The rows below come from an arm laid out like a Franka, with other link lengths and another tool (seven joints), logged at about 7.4 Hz.
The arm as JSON. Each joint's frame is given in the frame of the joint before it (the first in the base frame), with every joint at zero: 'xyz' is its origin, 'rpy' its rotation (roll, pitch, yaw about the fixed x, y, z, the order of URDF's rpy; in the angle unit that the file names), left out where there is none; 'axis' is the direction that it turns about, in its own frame. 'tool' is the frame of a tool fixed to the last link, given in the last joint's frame.
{
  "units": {
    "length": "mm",
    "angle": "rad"
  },
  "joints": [
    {
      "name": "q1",
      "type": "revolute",
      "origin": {
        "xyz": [
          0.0,
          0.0,
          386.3
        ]
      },
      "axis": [
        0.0,
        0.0,
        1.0
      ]
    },
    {
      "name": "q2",
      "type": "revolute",
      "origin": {
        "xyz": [
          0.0,
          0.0,
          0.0
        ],
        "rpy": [
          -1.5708,
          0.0,
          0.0
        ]
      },
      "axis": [
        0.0,
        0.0,
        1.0
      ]
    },
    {
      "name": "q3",
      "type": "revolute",
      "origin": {
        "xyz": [
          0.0,
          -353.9,
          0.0
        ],
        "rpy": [
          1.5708,
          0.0,
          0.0
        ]
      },
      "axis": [
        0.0,
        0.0,
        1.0
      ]
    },
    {
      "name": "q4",
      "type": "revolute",
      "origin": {
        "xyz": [
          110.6,
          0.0,
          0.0
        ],
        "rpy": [
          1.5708,
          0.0,
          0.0
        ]
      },
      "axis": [
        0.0,
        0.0,
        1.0
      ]
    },
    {
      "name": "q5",
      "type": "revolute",
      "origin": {
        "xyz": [
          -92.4,
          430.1,
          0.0
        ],
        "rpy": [
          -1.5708,
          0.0,
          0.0
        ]
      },
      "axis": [
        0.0,
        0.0,
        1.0
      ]
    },
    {
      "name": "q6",
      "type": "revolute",
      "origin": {
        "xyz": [
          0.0,
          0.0,
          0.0
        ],
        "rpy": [
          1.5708,
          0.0,
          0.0
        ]
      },
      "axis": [
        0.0,
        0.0,
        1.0
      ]
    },
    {
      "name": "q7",
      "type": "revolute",
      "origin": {
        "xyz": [
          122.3,
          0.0,
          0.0
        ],
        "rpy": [
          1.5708,
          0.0,
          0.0
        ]
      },
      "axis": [
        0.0,
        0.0,
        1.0
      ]
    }
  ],
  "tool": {
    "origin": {
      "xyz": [
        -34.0,
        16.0,
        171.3
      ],
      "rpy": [
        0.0,
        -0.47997,
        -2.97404
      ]
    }
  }
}
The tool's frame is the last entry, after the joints.
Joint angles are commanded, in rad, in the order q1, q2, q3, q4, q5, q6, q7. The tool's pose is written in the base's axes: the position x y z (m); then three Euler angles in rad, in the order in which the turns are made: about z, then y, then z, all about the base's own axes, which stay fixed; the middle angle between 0 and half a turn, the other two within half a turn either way. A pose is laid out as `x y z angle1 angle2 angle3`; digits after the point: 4 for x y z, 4 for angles.
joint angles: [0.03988 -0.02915 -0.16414 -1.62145 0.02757 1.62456 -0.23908]
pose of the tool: 0.6235 -0.0983 0.6573 0.0609 2.6267 -0.0002
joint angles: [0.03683 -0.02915 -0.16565 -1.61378 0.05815 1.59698 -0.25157]
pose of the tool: 0.6200 -0.0958 0.6582 0.1289 2.6410 0.0678
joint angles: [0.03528 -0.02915 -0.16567 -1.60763 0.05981 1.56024 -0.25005]
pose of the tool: 0.6141 -0.0955 0.6580 0.1457 2.6706 0.0819
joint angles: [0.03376 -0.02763 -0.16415 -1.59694 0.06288 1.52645 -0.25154]
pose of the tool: 0.6097 -0.0942 0.6596 0.1641 2.6938 0.1020
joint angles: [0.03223 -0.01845 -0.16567 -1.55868 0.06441 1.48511 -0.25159]
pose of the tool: 0.6078 -0.0950 0.6701 0.1707 2.7055 0.1077
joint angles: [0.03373 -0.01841 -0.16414 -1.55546 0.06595 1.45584 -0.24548]
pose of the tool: 0.6031 -0.0919 0.6694 0.1889 2.7309 0.1232
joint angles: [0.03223 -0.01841 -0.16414 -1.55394 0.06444 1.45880 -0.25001]
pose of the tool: 0.6036 -0.0933 0.6704 0.1832 2.7265 0.1207
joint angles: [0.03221 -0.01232 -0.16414 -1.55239 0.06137 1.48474 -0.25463]
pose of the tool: 0.6100 -0.0947 0.6696 0.1617 2.7063 0.1040
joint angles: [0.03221 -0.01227 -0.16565 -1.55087 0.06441 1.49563 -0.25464]
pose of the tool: 0.6120 -0.0954 0.6713 0.1620 2.6936 0.1021
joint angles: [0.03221 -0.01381 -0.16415 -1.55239 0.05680 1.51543 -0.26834]
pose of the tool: 0.6151 -0.0968 0.6732 0.1361 2.6751 0.0926
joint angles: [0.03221 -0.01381 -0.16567 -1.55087 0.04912 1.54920 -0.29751]
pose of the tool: 0.6212 -0.1009 0.6772 0.1030 2.6408 0.0888
